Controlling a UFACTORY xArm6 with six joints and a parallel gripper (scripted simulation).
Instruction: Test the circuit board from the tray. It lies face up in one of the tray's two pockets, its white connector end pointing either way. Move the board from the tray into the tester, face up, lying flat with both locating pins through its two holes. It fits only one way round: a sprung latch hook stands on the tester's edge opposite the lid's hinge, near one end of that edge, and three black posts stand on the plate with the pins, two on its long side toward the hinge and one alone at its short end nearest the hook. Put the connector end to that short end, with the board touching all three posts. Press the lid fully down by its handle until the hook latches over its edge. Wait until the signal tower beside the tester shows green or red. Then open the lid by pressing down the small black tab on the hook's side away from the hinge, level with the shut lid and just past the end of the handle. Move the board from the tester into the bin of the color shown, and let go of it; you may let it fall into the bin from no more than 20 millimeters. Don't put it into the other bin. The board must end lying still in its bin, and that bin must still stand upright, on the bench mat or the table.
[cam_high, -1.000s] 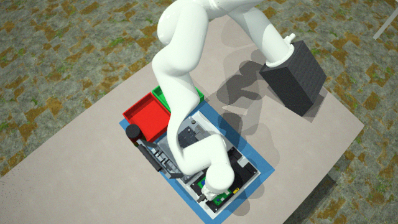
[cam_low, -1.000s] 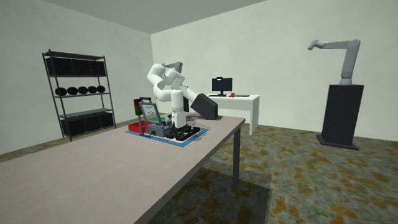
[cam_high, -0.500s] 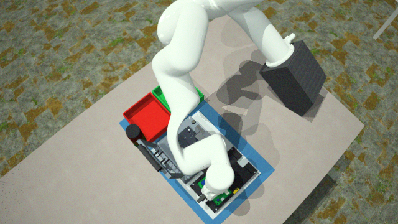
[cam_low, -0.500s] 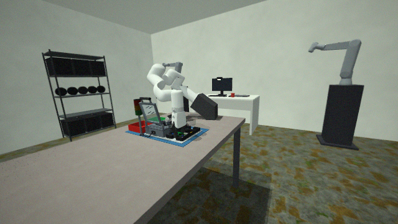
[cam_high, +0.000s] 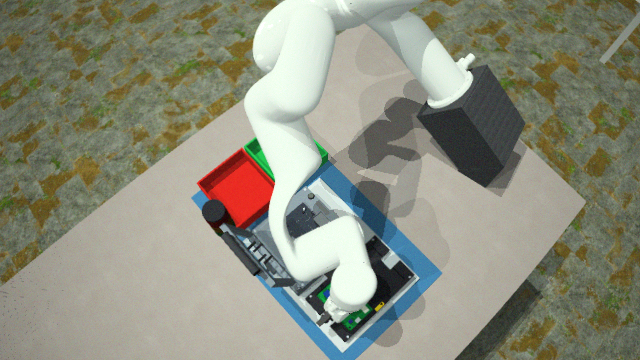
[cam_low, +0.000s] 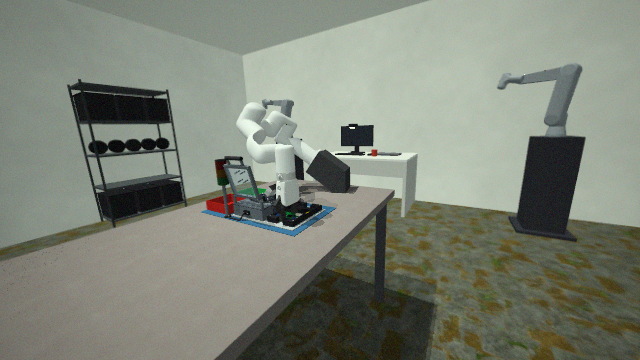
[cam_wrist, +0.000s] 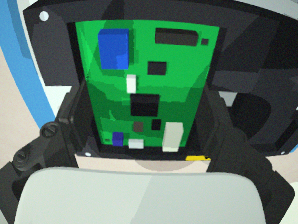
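My gripper is now 110 mm to the left of the black latch hook, 100 mm past it and 60 mm below it. Also, from my hand: green circuit board right at my hand; then red bin 370 mm to the right, 10 mm below; then tester lid 170 mm to the right, 160 mm above, 80 mm ahead.
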